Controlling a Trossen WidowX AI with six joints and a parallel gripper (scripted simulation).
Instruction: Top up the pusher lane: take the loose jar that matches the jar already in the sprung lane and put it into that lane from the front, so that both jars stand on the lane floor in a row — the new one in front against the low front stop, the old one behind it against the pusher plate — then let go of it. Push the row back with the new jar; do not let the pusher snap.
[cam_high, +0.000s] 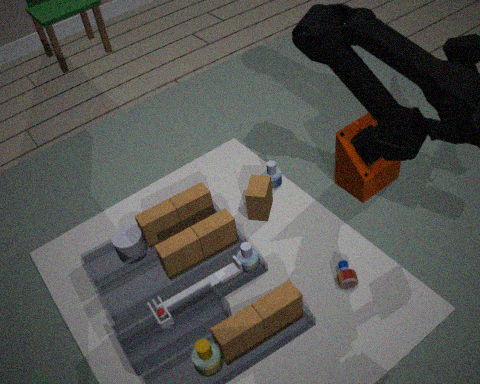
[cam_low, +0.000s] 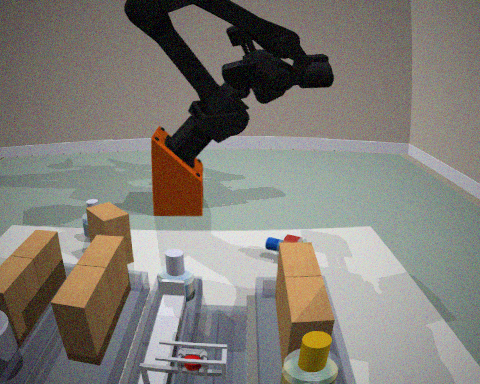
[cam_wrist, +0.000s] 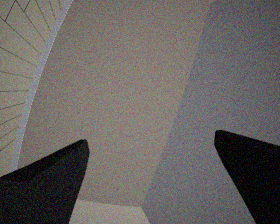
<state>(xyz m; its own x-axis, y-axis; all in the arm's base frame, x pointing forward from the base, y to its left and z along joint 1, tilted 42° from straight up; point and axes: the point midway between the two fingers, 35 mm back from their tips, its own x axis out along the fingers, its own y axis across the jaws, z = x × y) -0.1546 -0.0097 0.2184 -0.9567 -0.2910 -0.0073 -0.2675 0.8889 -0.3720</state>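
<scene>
The brown box is 400 mm ahead of my gripper tip, 240 mm below it and 230 mm to the right of it. The rest, counted from my gripper tip: red mark (700 mm ahead, 210 mm below, 120 mm to the right); grey can (650 mm ahead, 330 mm to the right, 250 mm below); sprung lane (660 mm ahead, 260 mm below, 130 mm to the right).
</scene>
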